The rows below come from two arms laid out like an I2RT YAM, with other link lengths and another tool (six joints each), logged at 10 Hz.
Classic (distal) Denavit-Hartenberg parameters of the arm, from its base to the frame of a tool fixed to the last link. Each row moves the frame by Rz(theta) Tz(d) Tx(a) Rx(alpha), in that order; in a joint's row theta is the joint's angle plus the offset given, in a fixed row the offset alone. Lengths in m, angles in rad.
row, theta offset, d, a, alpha
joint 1, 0, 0.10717, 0.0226, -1.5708
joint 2, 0, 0, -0.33, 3.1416
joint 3, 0.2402, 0, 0.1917, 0
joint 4, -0.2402, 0.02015, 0.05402, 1.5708
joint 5, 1.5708, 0.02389, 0, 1.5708
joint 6, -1.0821, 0.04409, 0.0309, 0.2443
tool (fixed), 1.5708, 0.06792, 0, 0
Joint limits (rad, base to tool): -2.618..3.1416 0..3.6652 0..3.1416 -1.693..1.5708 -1.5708..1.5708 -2.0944..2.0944
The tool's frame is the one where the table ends.
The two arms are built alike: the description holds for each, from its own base.
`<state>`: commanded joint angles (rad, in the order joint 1, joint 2, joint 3, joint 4, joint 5, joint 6); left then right.
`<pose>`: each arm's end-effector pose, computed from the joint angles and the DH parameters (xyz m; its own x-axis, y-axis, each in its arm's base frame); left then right.
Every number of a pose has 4 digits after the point.
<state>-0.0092 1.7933 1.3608 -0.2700 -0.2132 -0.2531 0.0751 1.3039 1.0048 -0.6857 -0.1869 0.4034</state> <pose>0.4120 0.0079 0.2969 0.1784 -0.8726 -0.4546 -0.6638 0.2343 -0.7102 0.2253 0.0037 0.2816 -0.3925 -0.5847 -0.7100 -0.6587 0.7174 -0.2267</pose>
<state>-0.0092 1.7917 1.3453 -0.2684 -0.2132 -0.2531 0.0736 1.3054 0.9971 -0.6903 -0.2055 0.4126</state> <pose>0.4098 0.0079 0.2928 0.1728 -0.8726 -0.4569 -0.6725 0.2343 -0.7020 0.2235 0.0050 0.2786 -0.4040 -0.5714 -0.7144 -0.6632 0.7208 -0.2015</pose>
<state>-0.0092 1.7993 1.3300 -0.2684 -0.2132 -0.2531 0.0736 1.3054 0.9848 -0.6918 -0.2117 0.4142</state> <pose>0.4090 0.0079 0.2851 0.1623 -0.8725 -0.4609 -0.6884 0.2345 -0.6864 0.2214 0.0055 0.2750 -0.4132 -0.5686 -0.7113 -0.6674 0.7205 -0.1882</pose>
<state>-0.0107 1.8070 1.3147 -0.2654 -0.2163 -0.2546 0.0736 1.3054 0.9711 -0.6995 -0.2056 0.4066</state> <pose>0.4083 0.0077 0.2778 0.1547 -0.8716 -0.4651 -0.7022 0.2341 -0.6724 0.2184 0.0048 0.2705 -0.4249 -0.5774 -0.6972 -0.6733 0.7164 -0.1830</pose>
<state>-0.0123 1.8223 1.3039 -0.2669 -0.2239 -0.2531 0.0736 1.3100 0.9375 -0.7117 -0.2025 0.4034</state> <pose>0.4089 0.0078 0.2686 0.1441 -0.8681 -0.4750 -0.7213 0.2365 -0.6510 0.2121 0.0041 0.2592 -0.4579 -0.5833 -0.6709 -0.6825 0.7142 -0.1552</pose>
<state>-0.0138 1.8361 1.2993 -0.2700 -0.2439 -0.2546 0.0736 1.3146 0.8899 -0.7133 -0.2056 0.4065</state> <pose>0.4096 0.0093 0.2620 0.1457 -0.8596 -0.4898 -0.7380 0.2353 -0.6325 0.2042 0.0038 0.2453 -0.4946 -0.5826 -0.6450 -0.6890 0.7152 -0.1177</pose>
